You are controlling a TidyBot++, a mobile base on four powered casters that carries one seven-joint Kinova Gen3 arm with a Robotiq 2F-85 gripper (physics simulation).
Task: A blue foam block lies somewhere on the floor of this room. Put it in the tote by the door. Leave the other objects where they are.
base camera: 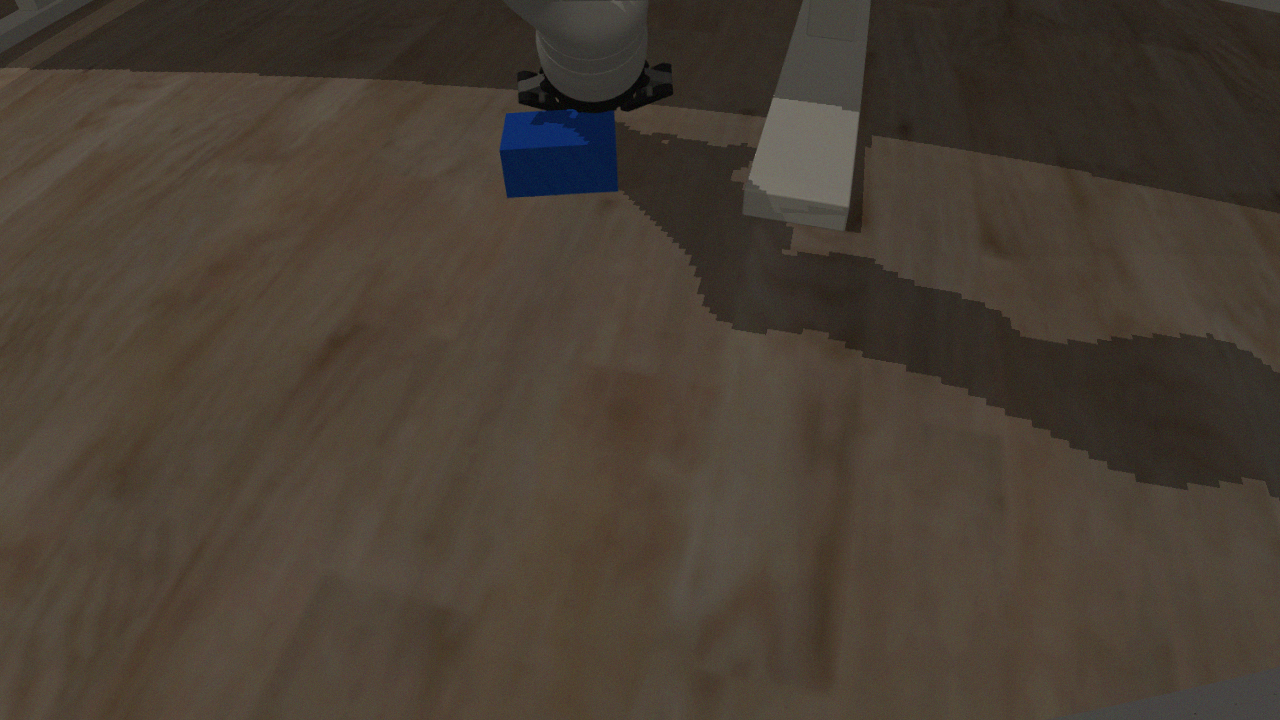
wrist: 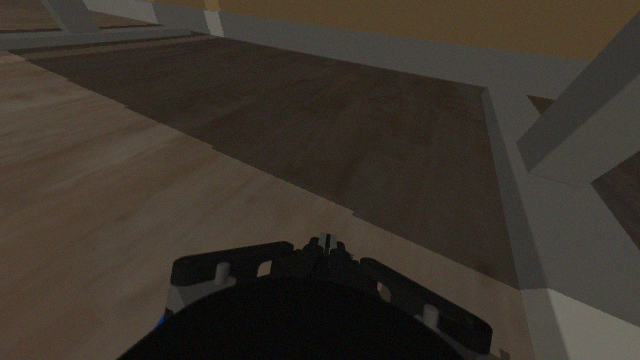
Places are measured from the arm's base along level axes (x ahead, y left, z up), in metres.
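Where they show: gripper, between the fingertips: (wrist: 326, 245).
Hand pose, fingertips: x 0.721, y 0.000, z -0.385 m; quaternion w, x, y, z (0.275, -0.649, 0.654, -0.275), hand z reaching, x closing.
After its pixels a point has its place.
The blue foam block (base camera: 559, 165) @(x 0.611, y 0.032, z -0.369 m) (wrist: 160, 320) @(x 0.649, y 0.076, z -0.352 m) lies flat on the floor near the top middle of the base camera view; a small blue sliver of it shows at the lower left in the wrist view. My gripper (base camera: 594, 100) @(x 0.721, y 0.000, z -0.385 m) (wrist: 326, 245) @(x 0.721, y 0.000, z -0.385 m) is shut, with its fingertips together and nothing between them. In the base camera view it is just behind the block, partly overlapping its top edge; its fingertips are hidden there by the wrist and the block. Whether it touches the block I cannot tell. The tote does not show in either view.
A pale floor-level beam (base camera: 810, 143) @(x 0.630, y -0.173, z -0.372 m) (wrist: 555, 225) @(x 0.775, y -0.205, z -0.372 m) runs along the floor to the right of the block. A slanting grey post (wrist: 585, 110) @(x 0.866, y -0.231, z -0.299 m) rises from it. A tan wall (wrist: 400, 22) @(x 1.415, y -0.121, z -0.276 m) with a grey baseboard (wrist: 380, 52) @(x 1.414, y -0.083, z -0.354 m) stands beyond. Another grey beam (wrist: 120, 37) @(x 1.369, y 0.840, z -0.387 m) lies at the far left.
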